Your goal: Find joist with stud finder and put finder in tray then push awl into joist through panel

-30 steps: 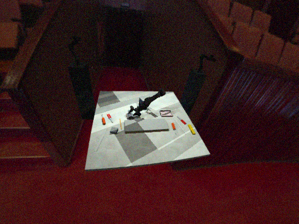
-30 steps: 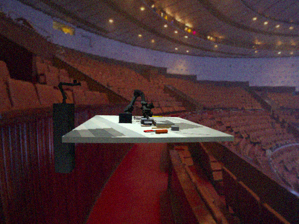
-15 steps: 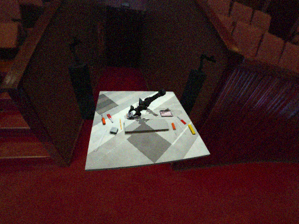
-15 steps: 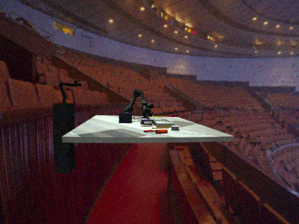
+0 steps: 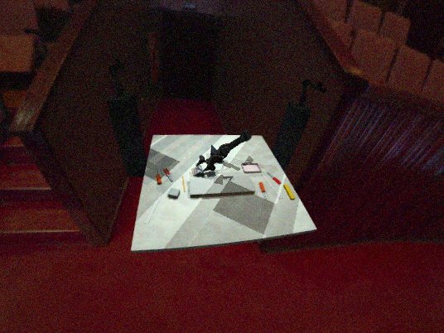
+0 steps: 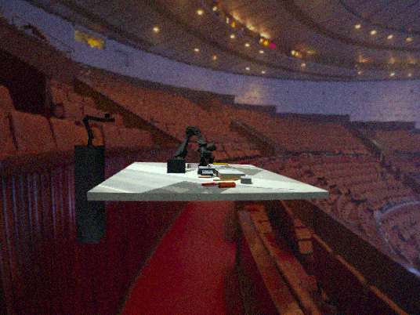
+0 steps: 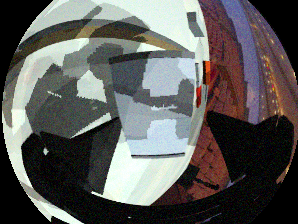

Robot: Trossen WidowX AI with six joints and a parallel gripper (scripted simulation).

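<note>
Now: gripper tip 30 mm above the stud finder, 20 mm to the left of it and 20 mm short of it. The rest, counted from my gripper tip: tray (480 mm to the left, 80 mm behind, 40 mm below); then thin orange tool (130 mm to the right, 130 mm ahead, 50 mm below); then grey block (250 mm ahead, 190 mm to the right, 40 mm below).
</note>
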